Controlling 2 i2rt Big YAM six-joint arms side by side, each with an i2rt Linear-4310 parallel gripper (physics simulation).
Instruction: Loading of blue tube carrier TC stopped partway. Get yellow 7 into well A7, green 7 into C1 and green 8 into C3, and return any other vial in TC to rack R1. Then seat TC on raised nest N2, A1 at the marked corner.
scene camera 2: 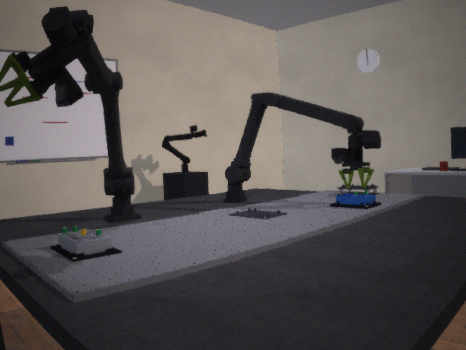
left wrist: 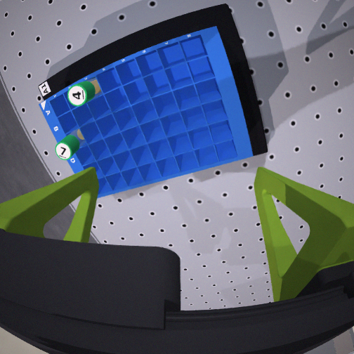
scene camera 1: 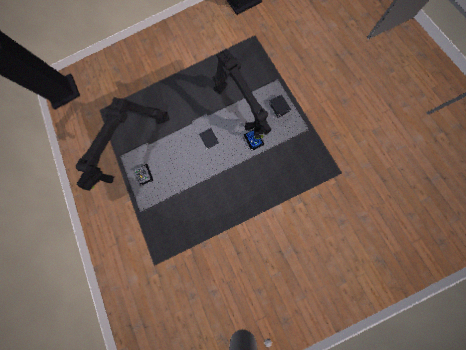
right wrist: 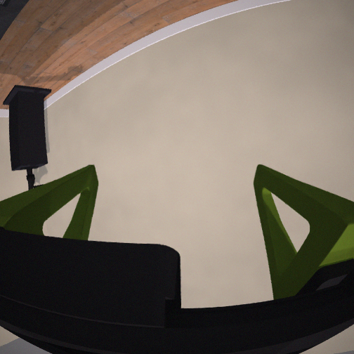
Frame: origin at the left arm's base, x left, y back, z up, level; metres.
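Seen in the pictures: left gripper, between the fingertips: (scene camera 2: 355,188) (scene camera 1: 256,133); left arm's base, origin of its link: (scene camera 2: 235,201) (scene camera 1: 220,87); right arm's base, origin of its link: (scene camera 2: 122,219) (scene camera 1: 162,118).
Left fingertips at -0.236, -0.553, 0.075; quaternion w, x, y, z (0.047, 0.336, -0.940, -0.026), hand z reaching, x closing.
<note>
Pixels of each thing's top centre, then the offset from my left fingertips to it, as dx, dy, dz. Level surfaces: height alone.
- Blue carrier TC, centre of its top: (scene camera 2: 355,195) (scene camera 1: 254,138) -0.034, +0.001, -0.023
- Rack R1, centre of its top: (scene camera 2: 83,235) (scene camera 1: 141,174) -0.825, +0.623, -0.027
- Raised nest N2, centre of its top: (scene camera 2: 357,184) (scene camera 1: 280,104) +0.343, -0.019, -0.014
- flat dark nest, centre of its top: (scene camera 2: 258,210) (scene camera 1: 208,137) -0.239, +0.339, -0.048
- perforated grey board, height of its surface: dz -0.062
- dark table top, height of its surface: dz -0.075
Blue carrier TC (scene camera 1: 254,141) (scene camera 2: 355,201) (left wrist: 227,100) sits on a black base (left wrist: 237,65). In the left wrist view a green vial marked 4 (left wrist: 77,94) stands in A3. The green vial marked 7 (left wrist: 65,150) appears to stand in C1. My left gripper (scene camera 2: 357,187) (left wrist: 176,175) is open and empty, low over TC, pointing down. My right gripper (right wrist: 175,173) is open and empty, raised far from the rack. Rack R1 (scene camera 1: 142,173) (scene camera 2: 84,243) at the left holds green and yellow capped vials; their numbers are unreadable. Raised nest N2 (scene camera 1: 280,106) appears behind TC.
A flat dark nest (scene camera 1: 209,138) (scene camera 2: 258,214) lies between the rack and TC on the perforated grey board (scene camera 1: 175,170) (scene camera 2: 190,245). The board lies on a dark table top (scene camera 1: 240,185) (scene camera 2: 280,285). The left arm reaches over the board.
</note>
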